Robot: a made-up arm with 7 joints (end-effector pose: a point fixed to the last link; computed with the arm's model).
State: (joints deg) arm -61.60 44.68 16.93 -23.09 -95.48 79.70 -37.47
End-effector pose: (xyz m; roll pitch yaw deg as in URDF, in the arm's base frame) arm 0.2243 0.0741 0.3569 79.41 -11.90 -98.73
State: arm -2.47 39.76 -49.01 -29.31 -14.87 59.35 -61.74
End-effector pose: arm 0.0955 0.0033 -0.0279 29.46 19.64 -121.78
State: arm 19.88 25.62 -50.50 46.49 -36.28 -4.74 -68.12
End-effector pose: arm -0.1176 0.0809 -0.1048 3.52 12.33 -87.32
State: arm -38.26 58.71 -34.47 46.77 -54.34 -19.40 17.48
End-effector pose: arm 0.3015 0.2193 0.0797 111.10 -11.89 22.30
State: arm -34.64 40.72 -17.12 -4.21 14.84 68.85 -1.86
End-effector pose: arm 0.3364 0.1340 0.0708 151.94 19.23 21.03
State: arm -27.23 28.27 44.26 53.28 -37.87 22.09 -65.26
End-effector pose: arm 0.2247 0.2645 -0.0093 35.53 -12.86 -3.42
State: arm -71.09 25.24 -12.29 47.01 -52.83 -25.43 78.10
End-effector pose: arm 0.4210 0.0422 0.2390 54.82 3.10 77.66
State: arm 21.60 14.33 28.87 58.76 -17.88 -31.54 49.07
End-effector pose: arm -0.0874 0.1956 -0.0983 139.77 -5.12 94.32
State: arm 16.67 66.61 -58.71 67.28 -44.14 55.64 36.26
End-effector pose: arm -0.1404 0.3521 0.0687 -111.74 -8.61 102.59
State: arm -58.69 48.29 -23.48 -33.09 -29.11 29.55 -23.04
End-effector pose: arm 0.2827 -0.0164 0.2620 132.03 -8.00 -73.03
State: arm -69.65 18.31 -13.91 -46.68 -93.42 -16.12 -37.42
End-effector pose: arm 0.1654 -0.0016 0.3556 177.11 -47.72 155.55
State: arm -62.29 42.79 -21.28 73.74 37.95 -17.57 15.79
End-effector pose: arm 0.3345 0.2355 0.0776 174.71 0.42 -7.67
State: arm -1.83 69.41 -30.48 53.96 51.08 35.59 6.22
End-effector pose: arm 0.0657 0.4246 0.0922 -101.32 19.48 58.56
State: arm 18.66 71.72 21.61 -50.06 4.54 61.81 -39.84
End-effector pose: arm 0.2117 0.1929 0.1775 152.43 43.95 -3.82
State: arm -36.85 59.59 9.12 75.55 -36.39 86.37 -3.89
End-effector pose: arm 0.1874 0.3078 0.0568 -171.75 79.09 149.70
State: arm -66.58 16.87 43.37 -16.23 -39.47 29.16 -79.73
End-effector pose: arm 0.3023 0.1589 0.3367 152.29 -44.62 -117.39
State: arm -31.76 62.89 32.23 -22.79 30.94 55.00 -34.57
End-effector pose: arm 0.2488 0.2741 0.3519 148.59 -18.53 23.10
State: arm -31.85 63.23 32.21 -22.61 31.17 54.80 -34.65
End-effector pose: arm 0.2483 0.2744 0.3536 149.03 -18.73 23.16
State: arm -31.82 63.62 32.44 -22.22 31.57 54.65 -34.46
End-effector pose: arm 0.2470 0.2761 0.3555 149.39 -19.15 23.83
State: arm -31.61 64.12 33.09 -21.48 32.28 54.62 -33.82
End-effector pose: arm 0.2443 0.2801 0.3577 149.57 -20.00 25.57
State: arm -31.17 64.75 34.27 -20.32 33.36 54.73 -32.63
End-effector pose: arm 0.2397 0.2870 0.3604 149.52 -21.35 28.61
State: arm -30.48 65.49 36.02 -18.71 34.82 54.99 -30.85
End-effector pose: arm 0.2328 0.2968 0.3634 149.13 -23.18 33.06
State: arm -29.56 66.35 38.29 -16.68 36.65 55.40 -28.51
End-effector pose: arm 0.2235 0.3089 0.3667 148.39 -25.43 38.88
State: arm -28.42 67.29 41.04 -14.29 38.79 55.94 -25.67
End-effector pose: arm 0.2117 0.3228 0.3700 147.22 -27.94 45.95
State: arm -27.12 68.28 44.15 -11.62 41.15 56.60 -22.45
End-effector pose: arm 0.1975 0.3375 0.3733 145.60 -30.49 54.04
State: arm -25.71 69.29 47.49 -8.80 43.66 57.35 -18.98
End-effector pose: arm 0.1814 0.3521 0.3762 143.61 -32.93 62.86
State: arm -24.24 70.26 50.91 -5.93 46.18 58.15 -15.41
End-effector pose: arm 0.1642 0.3658 0.3784 141.37 -35.02 72.00
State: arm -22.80 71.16 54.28 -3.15 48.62 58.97 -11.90
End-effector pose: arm 0.1467 0.3779 0.3800 139.00 -36.70 81.03
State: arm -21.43 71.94 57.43 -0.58 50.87 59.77 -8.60
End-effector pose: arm 0.1299 0.3881 0.3807 136.77 -37.92 89.48
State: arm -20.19 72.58 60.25 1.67 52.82 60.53 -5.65
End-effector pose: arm 0.1148 0.3962 0.3807 134.79 -38.71 96.96
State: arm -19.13 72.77 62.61 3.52 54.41 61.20 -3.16
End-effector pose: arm 0.1023 0.4031 0.3782 133.32 -38.91 103.04
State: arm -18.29 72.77 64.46 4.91 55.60 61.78 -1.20
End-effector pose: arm 0.0925 0.4082 0.3752 132.30 -38.84 107.68
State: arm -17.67 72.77 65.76 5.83 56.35 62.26 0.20
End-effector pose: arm 0.0857 0.4115 0.3730 131.59 -38.74 110.90
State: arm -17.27 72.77 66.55 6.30 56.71 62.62 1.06
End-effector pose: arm 0.0817 0.4132 0.3718 131.11 -38.65 112.83
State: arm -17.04 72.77 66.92 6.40 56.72 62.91 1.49
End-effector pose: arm 0.0800 0.4138 0.3714 130.74 -38.57 113.73
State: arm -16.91 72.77 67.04 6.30 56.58 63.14 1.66
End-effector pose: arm 0.0796 0.4138 0.3714 130.49 -38.51 114.05
